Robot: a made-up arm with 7 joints. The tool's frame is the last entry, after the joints. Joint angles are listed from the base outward. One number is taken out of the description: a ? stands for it. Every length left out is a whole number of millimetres.
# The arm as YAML. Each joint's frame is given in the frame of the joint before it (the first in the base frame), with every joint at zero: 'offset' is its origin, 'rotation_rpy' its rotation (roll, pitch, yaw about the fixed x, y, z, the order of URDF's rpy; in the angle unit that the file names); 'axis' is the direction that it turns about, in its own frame. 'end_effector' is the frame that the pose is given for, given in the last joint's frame.
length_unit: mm
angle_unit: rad
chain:
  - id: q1
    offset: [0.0, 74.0, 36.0]
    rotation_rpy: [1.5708, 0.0, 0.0]
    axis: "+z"
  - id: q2
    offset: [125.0, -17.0, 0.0]
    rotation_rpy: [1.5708, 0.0, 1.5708]
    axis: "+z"
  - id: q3
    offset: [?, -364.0, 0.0]
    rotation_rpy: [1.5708, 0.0, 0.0]
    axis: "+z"
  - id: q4
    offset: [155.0, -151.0, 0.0]
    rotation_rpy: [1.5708, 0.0, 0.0]
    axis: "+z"
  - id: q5
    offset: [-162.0, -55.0, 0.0]
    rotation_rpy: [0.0, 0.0, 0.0]
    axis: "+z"
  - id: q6
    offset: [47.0, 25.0, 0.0]
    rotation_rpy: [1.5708, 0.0, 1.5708]
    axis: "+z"
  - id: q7
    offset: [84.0, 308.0, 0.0]
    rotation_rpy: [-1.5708, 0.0, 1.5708]
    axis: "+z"
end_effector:
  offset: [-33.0, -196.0, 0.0]
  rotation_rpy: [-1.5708, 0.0, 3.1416]
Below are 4 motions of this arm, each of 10 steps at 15 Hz.
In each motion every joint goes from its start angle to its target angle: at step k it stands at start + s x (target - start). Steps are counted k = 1, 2, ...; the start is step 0. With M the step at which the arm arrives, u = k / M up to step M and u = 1 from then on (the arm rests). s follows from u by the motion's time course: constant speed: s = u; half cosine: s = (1 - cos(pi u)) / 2; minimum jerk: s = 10 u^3 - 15 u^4 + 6 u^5.
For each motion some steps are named. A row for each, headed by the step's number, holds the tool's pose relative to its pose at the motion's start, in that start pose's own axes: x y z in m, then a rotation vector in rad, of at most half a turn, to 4 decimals.
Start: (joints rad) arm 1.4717 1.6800 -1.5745 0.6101 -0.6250 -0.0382 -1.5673
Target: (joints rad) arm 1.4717 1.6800 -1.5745 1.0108 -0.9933 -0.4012 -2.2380
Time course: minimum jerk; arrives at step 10
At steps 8, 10:
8: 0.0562 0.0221 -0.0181 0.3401 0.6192 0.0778
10: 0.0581 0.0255 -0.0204 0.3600 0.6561 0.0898

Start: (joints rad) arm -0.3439 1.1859 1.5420 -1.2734 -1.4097 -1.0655 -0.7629
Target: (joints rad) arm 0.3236 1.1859 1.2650 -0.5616 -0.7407 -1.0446 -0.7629
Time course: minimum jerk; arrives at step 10
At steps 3, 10:
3: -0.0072 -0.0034 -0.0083 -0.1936 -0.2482 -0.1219
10: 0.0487 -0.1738 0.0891 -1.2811 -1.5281 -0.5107

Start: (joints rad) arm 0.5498 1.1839 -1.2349 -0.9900 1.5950 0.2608 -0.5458
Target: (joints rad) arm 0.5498 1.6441 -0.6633 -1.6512 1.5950 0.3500 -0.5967
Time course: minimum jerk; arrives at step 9
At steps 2, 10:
2: 0.0033 -0.0225 0.0404 0.0623 0.0402 0.0417
10: 0.1865 -0.4492 0.3656 0.9717 0.4068 0.4574

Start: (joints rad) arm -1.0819 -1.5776 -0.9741 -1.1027 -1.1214 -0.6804 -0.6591
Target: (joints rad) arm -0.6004 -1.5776 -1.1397 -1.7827 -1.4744 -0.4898 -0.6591
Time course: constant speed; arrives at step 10
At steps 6, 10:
6: 0.0641 -0.1253 0.1549 0.0629 0.2120 0.4184
10: 0.1182 -0.1863 0.2651 0.0920 0.3825 0.6622

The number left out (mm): 47.0
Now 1 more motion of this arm.
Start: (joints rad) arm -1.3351 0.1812 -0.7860 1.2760 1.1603 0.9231 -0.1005
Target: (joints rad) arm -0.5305 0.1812 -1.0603 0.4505 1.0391 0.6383 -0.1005
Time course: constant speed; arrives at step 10
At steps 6, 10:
6: 0.0491 0.0653 0.1208 0.7180 -0.2527 -0.6700
10: 0.1113 0.0597 0.2077 1.0829 -0.4544 -1.2200

